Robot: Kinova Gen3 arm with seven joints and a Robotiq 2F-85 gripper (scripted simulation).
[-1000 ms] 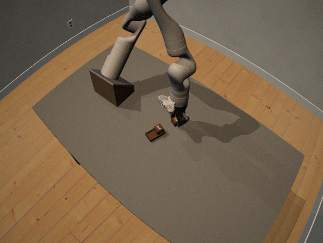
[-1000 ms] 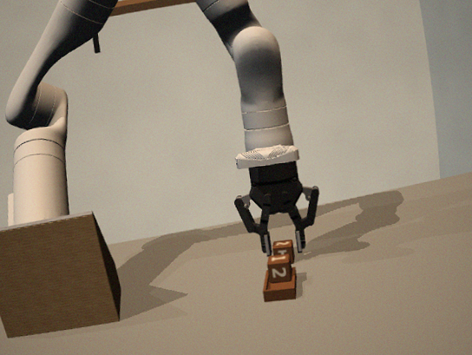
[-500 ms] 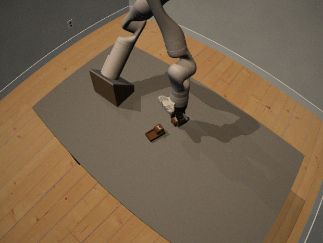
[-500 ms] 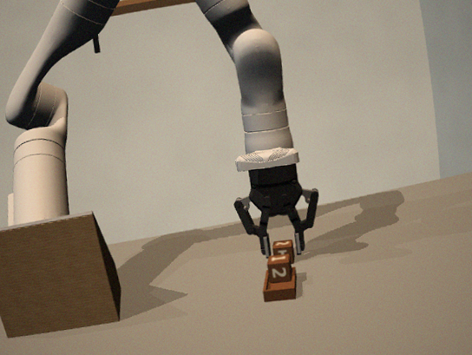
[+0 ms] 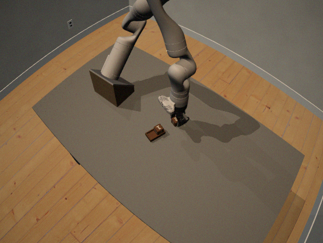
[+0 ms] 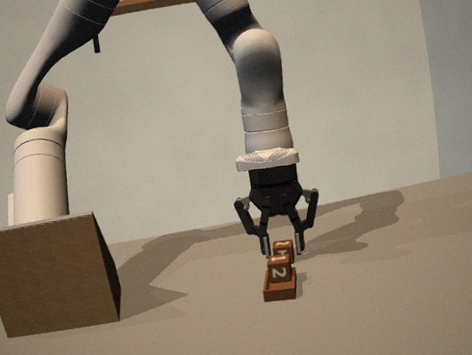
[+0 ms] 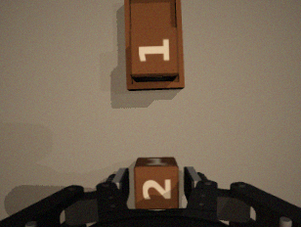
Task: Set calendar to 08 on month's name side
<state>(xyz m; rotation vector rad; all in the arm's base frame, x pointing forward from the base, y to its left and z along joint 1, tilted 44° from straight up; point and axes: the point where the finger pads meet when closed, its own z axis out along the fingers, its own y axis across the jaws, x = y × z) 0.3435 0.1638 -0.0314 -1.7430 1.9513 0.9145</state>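
The brown cube is 10 mm below my hand. From my hand the other things lie so: brown tray 20 mm behind, 110 mm to the right, 20 mm below.
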